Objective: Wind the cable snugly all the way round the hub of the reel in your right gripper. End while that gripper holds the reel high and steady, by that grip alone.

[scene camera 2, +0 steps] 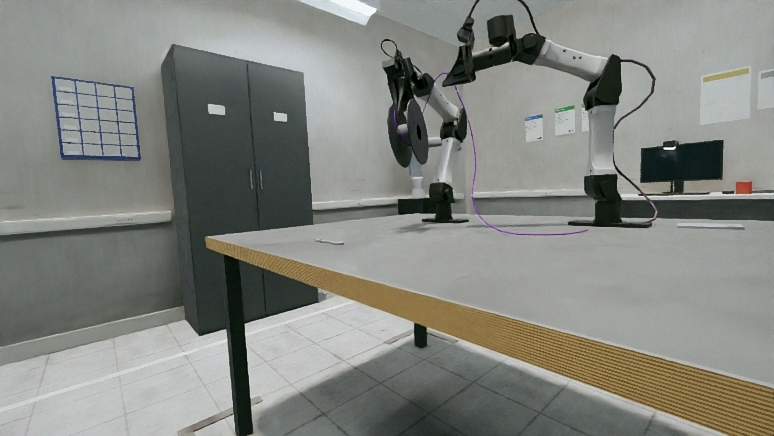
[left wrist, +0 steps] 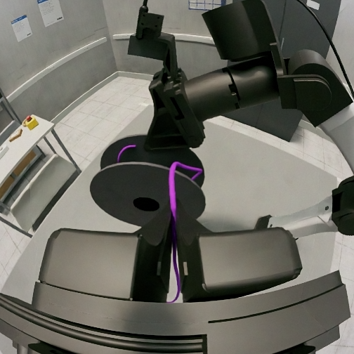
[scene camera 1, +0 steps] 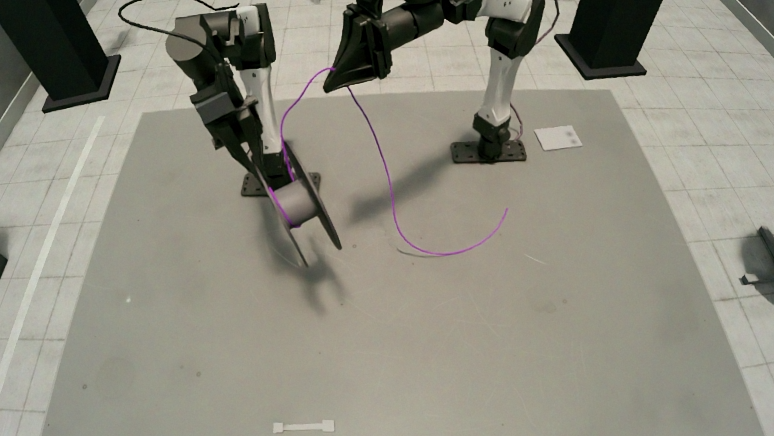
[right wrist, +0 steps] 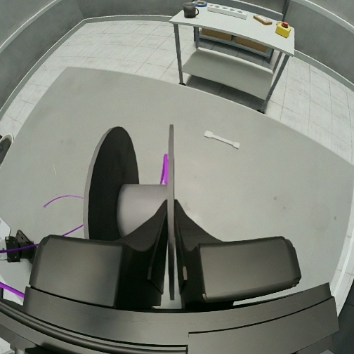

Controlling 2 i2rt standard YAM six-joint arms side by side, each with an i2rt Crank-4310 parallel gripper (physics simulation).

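Frame: origin at the left arm's base, x left, y ahead, z down, level; millimetres.
Seen in the pictures: left gripper, fingertip midpoint: (scene camera 2: 442,85) (scene camera 1: 323,90); right gripper, fingertip midpoint: (scene camera 2: 397,113) (scene camera 1: 265,185); left arm's base at its link origin: (scene camera 2: 607,225) (scene camera 1: 488,152); right arm's base at its link origin: (scene camera 2: 444,221) (scene camera 1: 280,185).
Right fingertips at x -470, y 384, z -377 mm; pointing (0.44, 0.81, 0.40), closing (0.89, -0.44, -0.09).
Note:
Pixels of each thing's top centre, then the offset from my right fingertips to it. Level surfaces: height alone.
- black reel with a grey hub, top centre: (scene camera 1: 283,161) (scene camera 2: 408,100) dz -33, dx +32, dy -16 mm
- grey table at its surface level: dz +377 mm
- white flat piece at its top centre: (scene camera 1: 558,137) (scene camera 2: 708,224) dz +371, dx +682, dy -429 mm
- small white bar at its top centre: (scene camera 1: 303,426) (scene camera 2: 328,240) dz +370, dx +2, dy +281 mm
The black reel with a grey hub (scene camera 1: 295,202) (right wrist: 142,202) hangs above the table by one flange. My right gripper (right wrist: 170,202) is shut on that flange. The reel's near flange (scene camera 2: 417,131) (left wrist: 125,187) faces the left wrist camera. My left gripper (scene camera 1: 328,86) (left wrist: 173,200) (scene camera 2: 447,83) is shut on the purple cable, higher than the reel and to its right in scene camera 1. The cable (scene camera 1: 282,120) (left wrist: 172,187) (scene camera 2: 474,162) runs from the hub, where it lies along the gripped flange, up to the left fingers. Its tail hangs down and curves to the right. The hub's far side is hidden.
A grey table (scene camera 1: 411,335) (scene camera 2: 514,270) lies under both arms. A white flat piece (scene camera 1: 557,137) lies near the left arm's base, and a small white bar (scene camera 1: 303,426) (right wrist: 222,140) near the front edge. A dark cabinet (scene camera 2: 238,162) and a side table (right wrist: 230,30) stand beyond.

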